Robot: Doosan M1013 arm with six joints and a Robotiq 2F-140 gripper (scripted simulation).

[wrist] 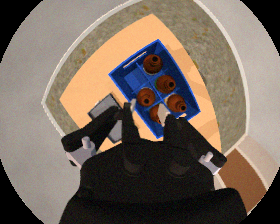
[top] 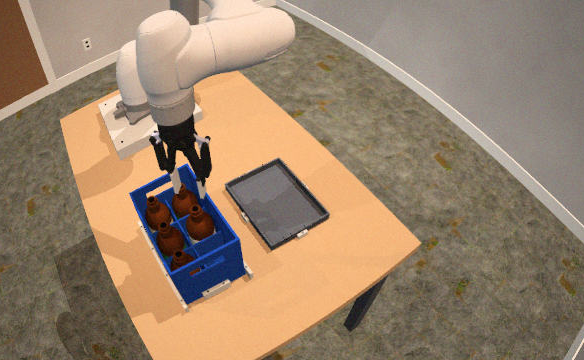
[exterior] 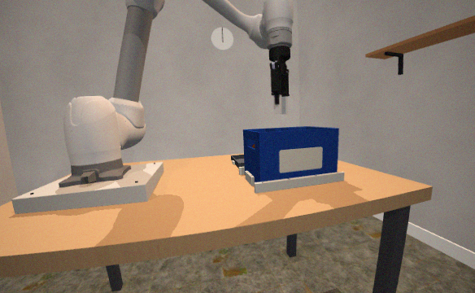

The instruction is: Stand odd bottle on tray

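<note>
Now: the blue crate 170 mm below my hand and 50 mm to the right of it. The rest, counted from my hand: bottle 170 mm below, 90 mm to the right, 10 mm behind; dark tray 250 mm below, 240 mm to the left, 20 mm ahead.
</note>
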